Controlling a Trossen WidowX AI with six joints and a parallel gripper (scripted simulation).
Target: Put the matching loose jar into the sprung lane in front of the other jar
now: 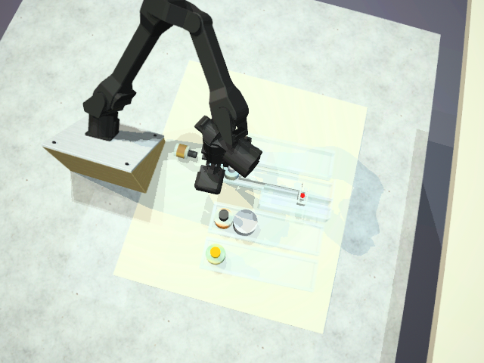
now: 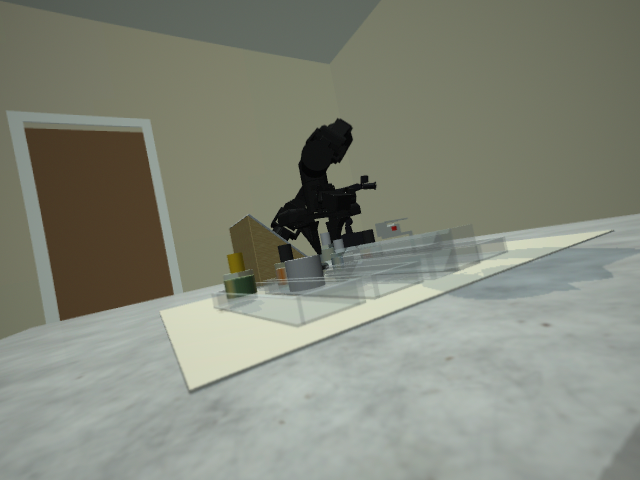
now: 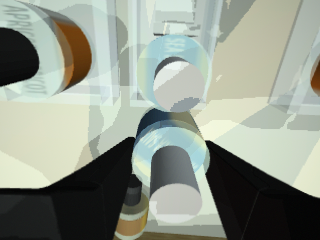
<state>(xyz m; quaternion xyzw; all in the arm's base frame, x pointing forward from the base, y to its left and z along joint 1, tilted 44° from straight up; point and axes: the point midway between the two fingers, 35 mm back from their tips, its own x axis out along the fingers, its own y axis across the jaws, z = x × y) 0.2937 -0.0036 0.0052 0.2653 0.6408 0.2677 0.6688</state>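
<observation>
The grey puck lies 110 mm ahead of my gripper tip, 120 mm to the right of it and 20 mm below it. Also, from my gripper tip: sprung lane: 190 mm ahead, 20 mm to the right, 30 mm below; red mark: 230 mm ahead, 30 mm to the right, 20 mm above.
</observation>
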